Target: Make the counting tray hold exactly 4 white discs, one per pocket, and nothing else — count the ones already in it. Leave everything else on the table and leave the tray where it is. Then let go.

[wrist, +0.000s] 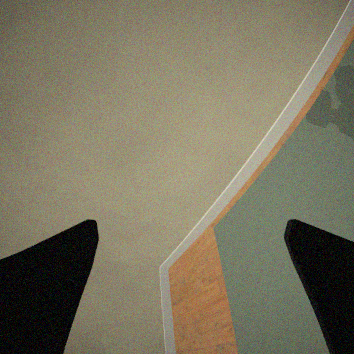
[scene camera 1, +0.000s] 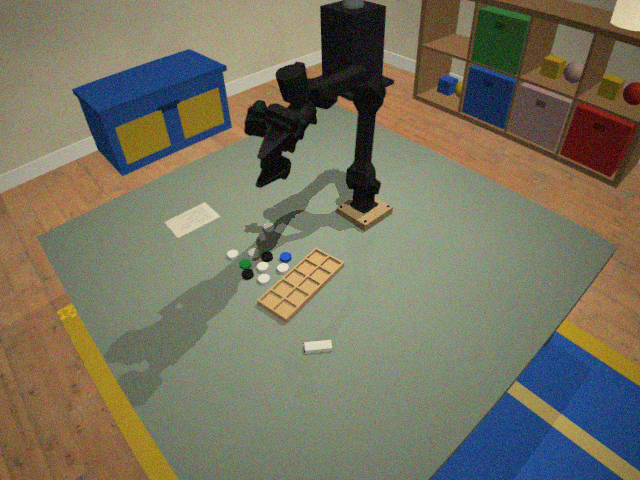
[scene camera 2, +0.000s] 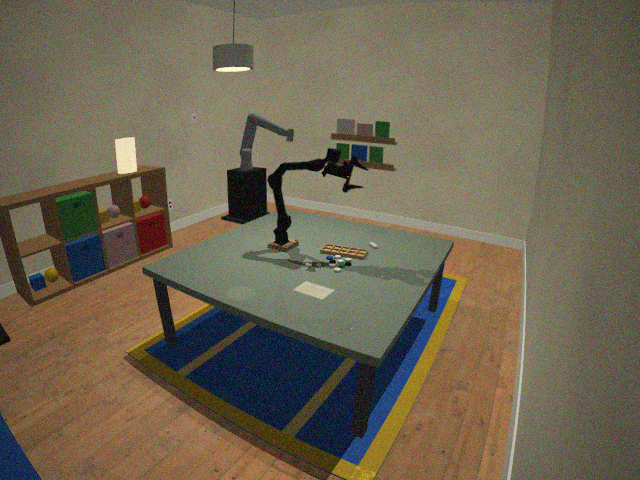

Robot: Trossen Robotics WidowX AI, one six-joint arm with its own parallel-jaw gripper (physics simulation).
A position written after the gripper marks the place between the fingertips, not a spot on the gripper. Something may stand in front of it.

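Open and holding nothing, the gripper is seen at [scene camera 1: 258, 173] and, in the wrist view, at [wrist: 195, 231]. On the table rests a wooden counting tray [scene camera 1: 292, 292]; in the wrist view the tray is out of frame.
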